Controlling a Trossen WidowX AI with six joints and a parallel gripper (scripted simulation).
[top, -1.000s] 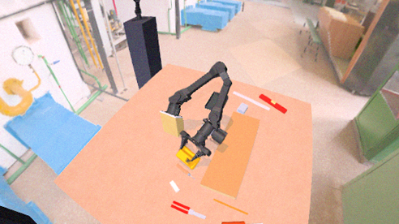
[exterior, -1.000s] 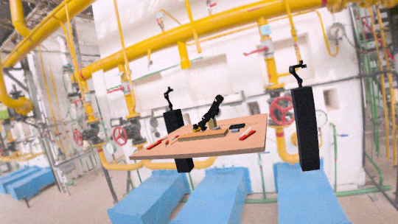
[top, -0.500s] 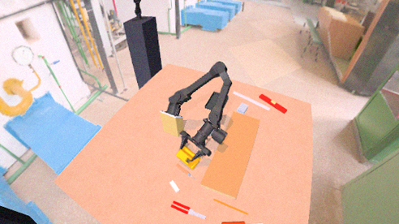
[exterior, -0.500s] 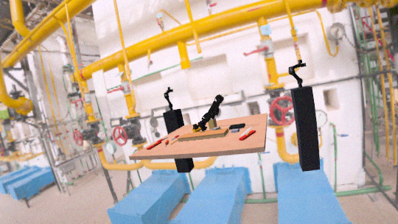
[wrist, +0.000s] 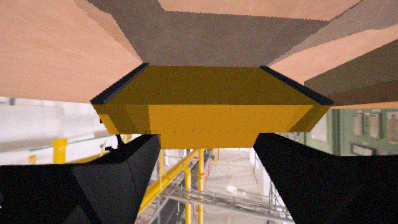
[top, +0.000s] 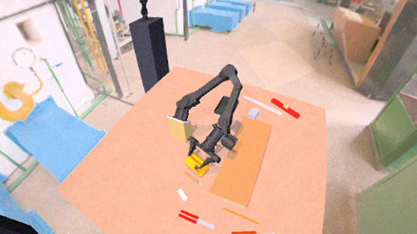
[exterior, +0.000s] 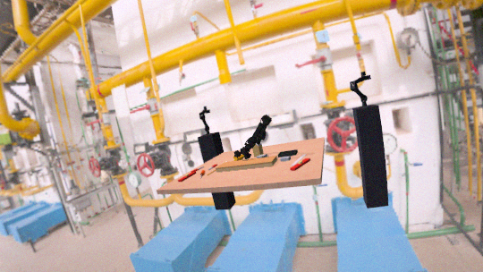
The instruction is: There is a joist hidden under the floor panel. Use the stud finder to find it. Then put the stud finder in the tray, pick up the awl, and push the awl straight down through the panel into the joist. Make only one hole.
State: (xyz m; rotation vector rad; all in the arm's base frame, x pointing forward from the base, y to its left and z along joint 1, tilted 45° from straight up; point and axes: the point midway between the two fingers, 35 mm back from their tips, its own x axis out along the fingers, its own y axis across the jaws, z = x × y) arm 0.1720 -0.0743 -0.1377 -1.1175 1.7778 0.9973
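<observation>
My gripper tip is 1 cm short of the yellow stud finder and 1 cm above it. Also, from my gripper tip: white block: 1 cm ahead, 15 cm to the right, 6 cm below; then awl: 4 cm ahead, 6 cm to the right, 6 cm below; then pencil: 29 cm ahead, 15 cm to the right, 6 cm below.
</observation>
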